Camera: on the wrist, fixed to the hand. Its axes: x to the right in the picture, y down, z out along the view.
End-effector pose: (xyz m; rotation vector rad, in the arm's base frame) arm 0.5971 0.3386 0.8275 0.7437 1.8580 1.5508
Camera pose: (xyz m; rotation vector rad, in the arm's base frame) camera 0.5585 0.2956 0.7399 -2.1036 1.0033 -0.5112
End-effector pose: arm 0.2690 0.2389 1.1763 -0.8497 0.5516 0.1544
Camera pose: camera 0.2852 0.1428 1.2152 -0.8388 -0.4060 -2.9221
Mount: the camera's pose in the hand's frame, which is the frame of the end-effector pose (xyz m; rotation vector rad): 0.0018 -0.0949 -0.0448 0.0565 0.8652 -2.9397
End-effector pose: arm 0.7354 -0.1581 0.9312 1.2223 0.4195 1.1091
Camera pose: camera 0.7438 -0.1268 0.8314 -0.7052 1.7930 -1.1559
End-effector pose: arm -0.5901 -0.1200 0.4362 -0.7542 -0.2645 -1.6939
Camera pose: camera -0.6943 -0.1203 0.4238 -0.7147 0.3687 1.5648
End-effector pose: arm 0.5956 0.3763 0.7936 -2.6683 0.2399 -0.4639
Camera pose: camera 0.5904 0.4443 0.8734 0.1960 2.4598 1.3717
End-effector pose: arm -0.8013 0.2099 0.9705 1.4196 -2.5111 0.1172
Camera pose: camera -0.7133 0.1676 1.0090 2.2456 1.2641 0.0895
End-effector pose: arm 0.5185 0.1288 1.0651 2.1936 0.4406 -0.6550
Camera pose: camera 0.4860 0.2232 1.0328 0.1415 -2.5036 0.3905
